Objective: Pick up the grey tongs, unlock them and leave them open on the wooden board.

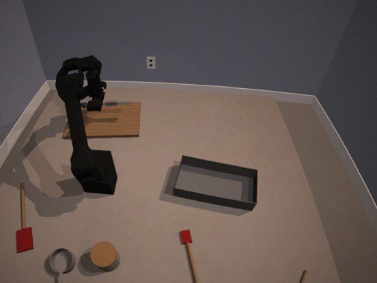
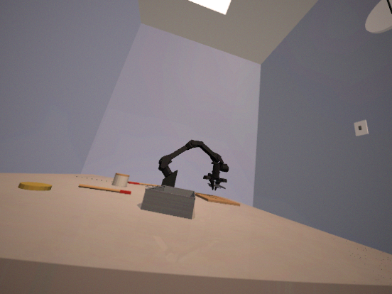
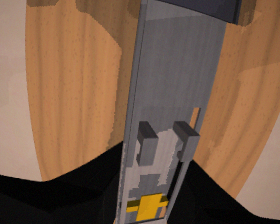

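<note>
The wooden board is 6 cm below my gripper tip and 1 cm ahead of it. From my gripper tip the other things lie so: grey roasting tin (56 cm ahead, 29 cm to the right, 4 cm below); then yellow lock piece (4 cm above).
</note>
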